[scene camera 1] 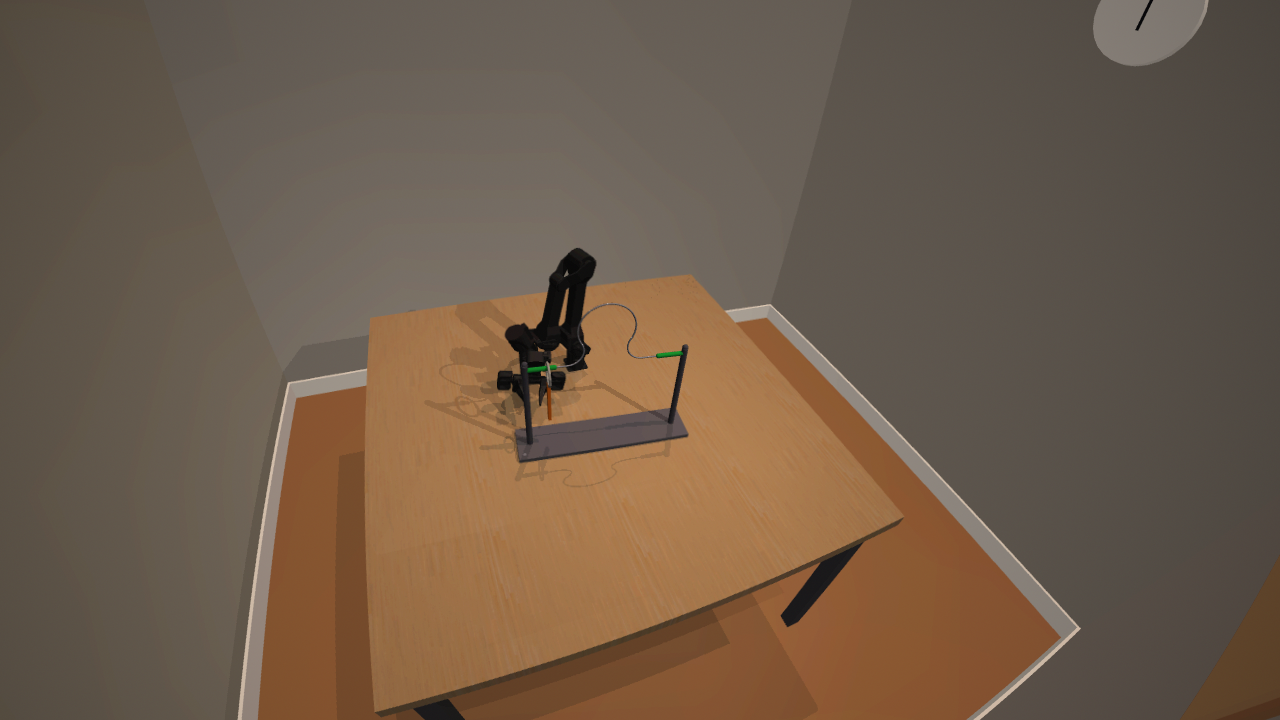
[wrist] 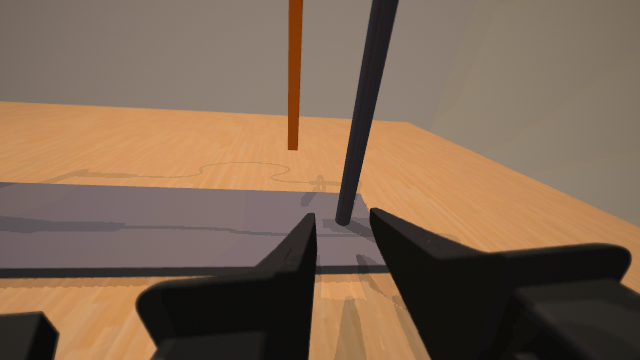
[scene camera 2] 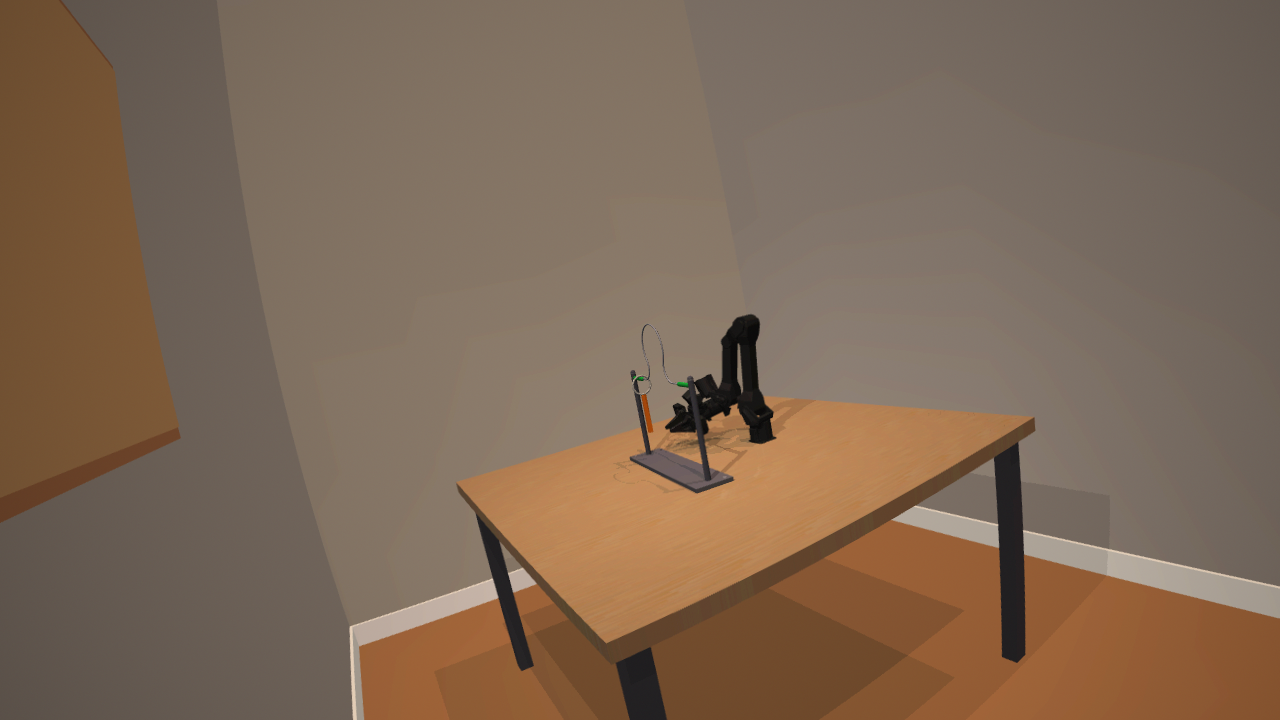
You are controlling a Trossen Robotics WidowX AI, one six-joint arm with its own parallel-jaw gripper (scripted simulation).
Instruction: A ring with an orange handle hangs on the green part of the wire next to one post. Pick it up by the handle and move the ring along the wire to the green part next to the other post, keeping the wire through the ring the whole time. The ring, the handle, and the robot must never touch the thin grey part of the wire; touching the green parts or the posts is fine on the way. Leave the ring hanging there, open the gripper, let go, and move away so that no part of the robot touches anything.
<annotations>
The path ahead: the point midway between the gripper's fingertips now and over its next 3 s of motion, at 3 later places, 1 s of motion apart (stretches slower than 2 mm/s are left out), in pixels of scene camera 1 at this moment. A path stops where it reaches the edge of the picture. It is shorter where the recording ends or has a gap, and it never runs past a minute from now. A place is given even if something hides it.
My gripper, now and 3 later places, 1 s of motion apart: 533, 405; 548, 404; 548, 411; 552, 424
</annotations>
